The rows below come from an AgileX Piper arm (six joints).
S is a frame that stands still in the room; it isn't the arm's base.
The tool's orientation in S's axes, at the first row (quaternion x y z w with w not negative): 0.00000 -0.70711 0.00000 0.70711
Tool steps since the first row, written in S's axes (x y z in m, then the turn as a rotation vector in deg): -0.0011 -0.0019 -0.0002 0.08 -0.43 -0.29; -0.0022 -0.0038 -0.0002 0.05 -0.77 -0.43; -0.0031 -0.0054 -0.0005 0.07 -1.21 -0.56; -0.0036 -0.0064 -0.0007 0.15 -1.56 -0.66; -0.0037 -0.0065 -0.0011 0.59 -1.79 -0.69; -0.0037 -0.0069 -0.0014 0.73 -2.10 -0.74; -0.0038 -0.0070 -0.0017 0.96 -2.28 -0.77
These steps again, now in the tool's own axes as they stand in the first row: -0.0002 -0.0019 0.0011 -0.29 -0.43 -0.08; -0.0002 -0.0038 0.0022 -0.43 -0.77 -0.05; -0.0005 -0.0054 0.0031 -0.56 -1.21 -0.07; -0.0007 -0.0064 0.0036 -0.66 -1.56 -0.15; -0.0011 -0.0065 0.0037 -0.69 -1.79 -0.59; -0.0014 -0.0069 0.0037 -0.74 -2.10 -0.73; -0.0017 -0.0070 0.0038 -0.77 -2.28 -0.96
